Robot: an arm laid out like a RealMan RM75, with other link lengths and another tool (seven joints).
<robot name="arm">
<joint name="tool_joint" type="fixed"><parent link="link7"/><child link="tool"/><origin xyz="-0.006 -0.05 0.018" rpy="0.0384 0 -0.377"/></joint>
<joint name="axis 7" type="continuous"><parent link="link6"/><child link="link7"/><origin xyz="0 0 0.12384"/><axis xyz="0 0 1"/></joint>
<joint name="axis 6" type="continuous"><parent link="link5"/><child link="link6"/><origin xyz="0 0 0"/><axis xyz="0 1 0"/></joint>
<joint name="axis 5" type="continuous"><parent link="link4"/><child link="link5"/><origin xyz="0 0 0.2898"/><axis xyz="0 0 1"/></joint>
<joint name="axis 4" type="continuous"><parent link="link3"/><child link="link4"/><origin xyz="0 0 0"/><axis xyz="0 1 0"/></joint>
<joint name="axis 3" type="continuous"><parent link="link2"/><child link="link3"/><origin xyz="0 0 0.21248"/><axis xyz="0 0 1"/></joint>
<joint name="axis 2" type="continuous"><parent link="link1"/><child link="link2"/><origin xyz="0 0 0"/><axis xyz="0 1 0"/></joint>
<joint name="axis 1" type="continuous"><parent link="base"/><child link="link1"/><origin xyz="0 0 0.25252"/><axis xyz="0 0 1"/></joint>
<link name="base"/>
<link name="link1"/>
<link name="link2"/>
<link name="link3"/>
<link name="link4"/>
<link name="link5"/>
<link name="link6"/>
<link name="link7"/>
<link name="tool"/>
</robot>
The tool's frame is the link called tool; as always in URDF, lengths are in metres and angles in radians. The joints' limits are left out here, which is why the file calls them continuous.
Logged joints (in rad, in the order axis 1, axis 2, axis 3, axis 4, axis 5, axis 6, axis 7), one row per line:
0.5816, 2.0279, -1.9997, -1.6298, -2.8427, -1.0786, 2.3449
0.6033, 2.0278, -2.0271, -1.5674, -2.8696, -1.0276, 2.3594
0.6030, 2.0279, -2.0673, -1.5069, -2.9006, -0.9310, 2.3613
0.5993, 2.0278, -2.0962, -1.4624, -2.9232, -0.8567, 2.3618
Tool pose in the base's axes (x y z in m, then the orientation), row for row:
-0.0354, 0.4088, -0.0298, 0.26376, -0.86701, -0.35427, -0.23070
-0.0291, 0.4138, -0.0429, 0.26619, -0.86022, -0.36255, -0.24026
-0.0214, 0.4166, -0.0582, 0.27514, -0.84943, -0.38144, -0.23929
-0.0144, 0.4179, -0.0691, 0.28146, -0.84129, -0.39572, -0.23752
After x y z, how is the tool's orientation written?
As a quaternion, w x y z.
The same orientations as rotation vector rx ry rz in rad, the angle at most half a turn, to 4 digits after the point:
-2.3439, -0.9578, -0.6237
-2.3227, -0.9789, -0.6487
-2.2832, -1.0253, -0.6432
-2.2541, -1.0602, -0.6364

